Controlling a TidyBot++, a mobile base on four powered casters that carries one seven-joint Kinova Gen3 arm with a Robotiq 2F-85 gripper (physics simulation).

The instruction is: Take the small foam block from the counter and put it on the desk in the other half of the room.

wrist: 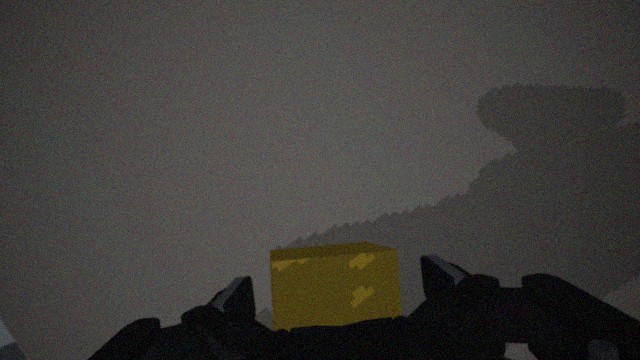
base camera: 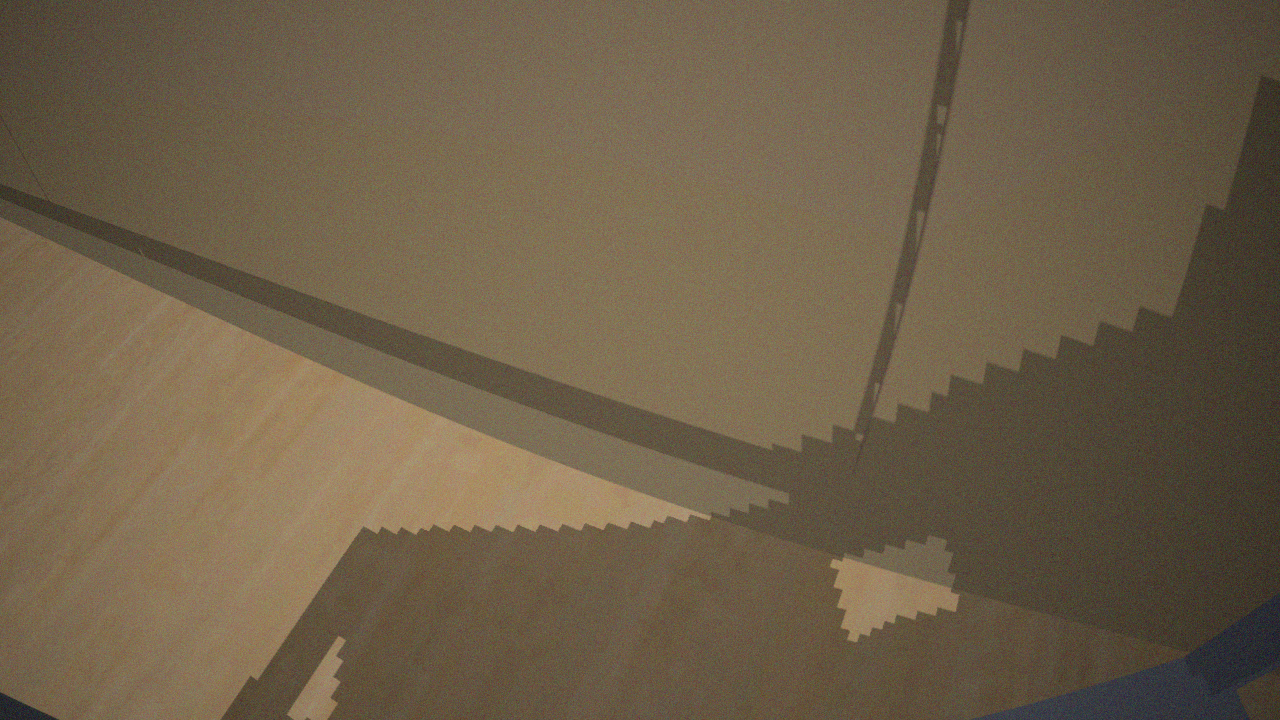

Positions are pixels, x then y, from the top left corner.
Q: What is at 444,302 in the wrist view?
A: My gripper.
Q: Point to a counter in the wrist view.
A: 157,157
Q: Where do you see a yellow foam block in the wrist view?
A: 330,285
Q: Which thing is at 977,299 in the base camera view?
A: A counter.
